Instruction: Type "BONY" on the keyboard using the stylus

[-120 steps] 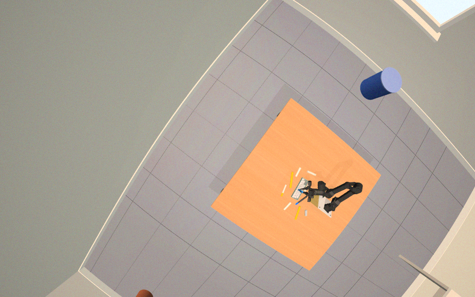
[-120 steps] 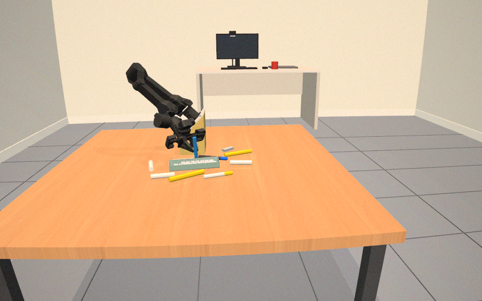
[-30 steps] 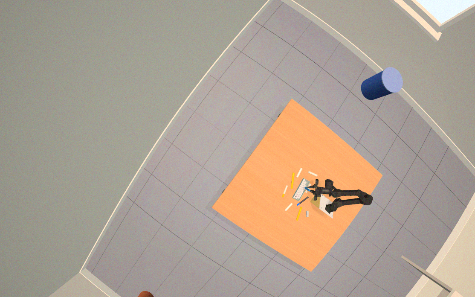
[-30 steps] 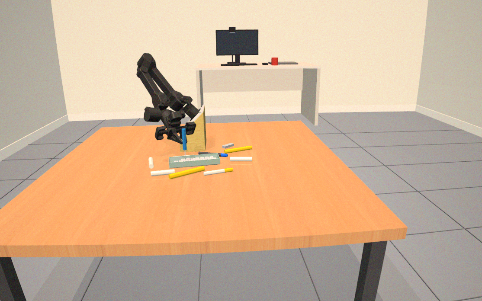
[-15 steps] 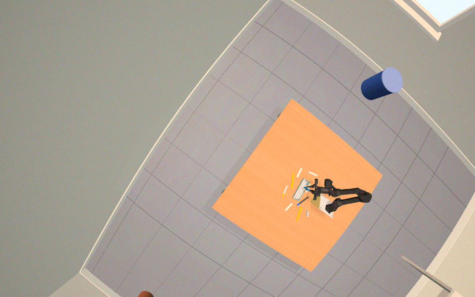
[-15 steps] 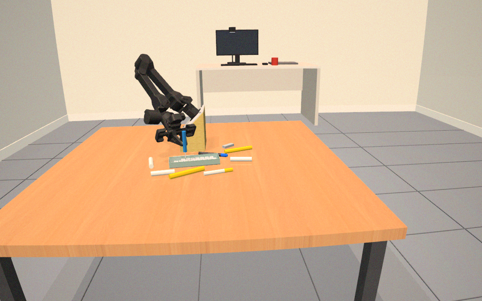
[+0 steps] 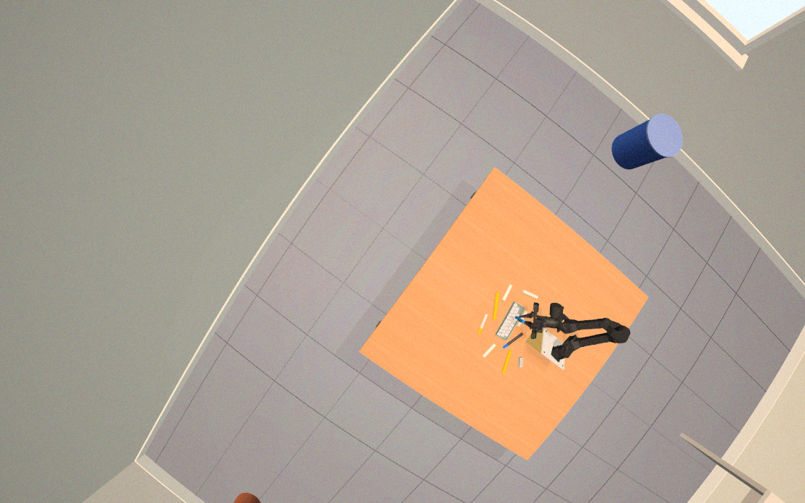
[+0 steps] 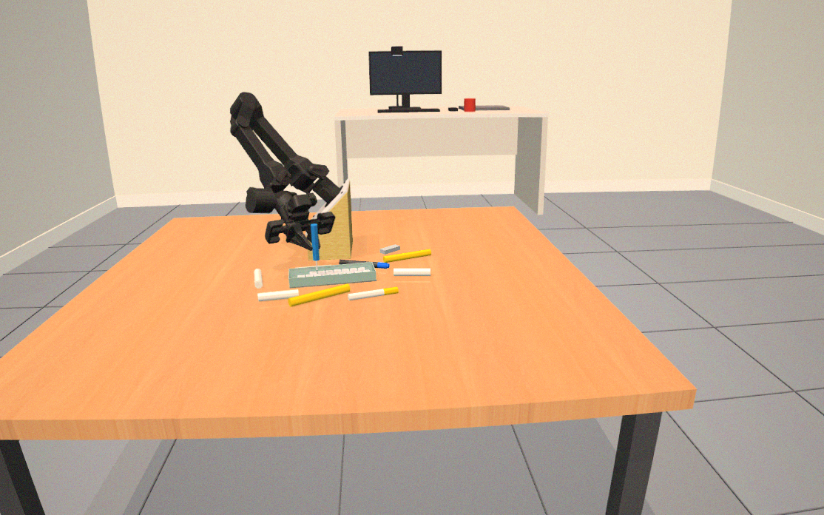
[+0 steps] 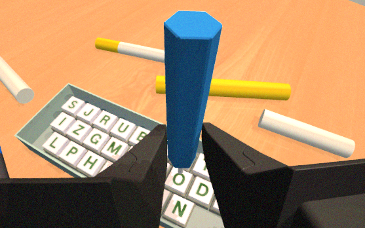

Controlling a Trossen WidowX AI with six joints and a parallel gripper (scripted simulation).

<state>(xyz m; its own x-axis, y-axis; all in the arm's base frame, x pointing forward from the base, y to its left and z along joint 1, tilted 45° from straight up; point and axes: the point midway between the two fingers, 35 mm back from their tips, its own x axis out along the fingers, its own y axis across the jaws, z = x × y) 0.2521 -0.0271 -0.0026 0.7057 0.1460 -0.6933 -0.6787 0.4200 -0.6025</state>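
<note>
My gripper tip is 7 cm above the N key, 2 cm to the left of it and 2 cm past it. The rest, counted from my gripper tip: yellow marker: 11 cm ahead, 8 cm below, 3 cm to the left; blue stylus: 2 cm below; D key: 7 cm below, 2 cm to the right.
</note>
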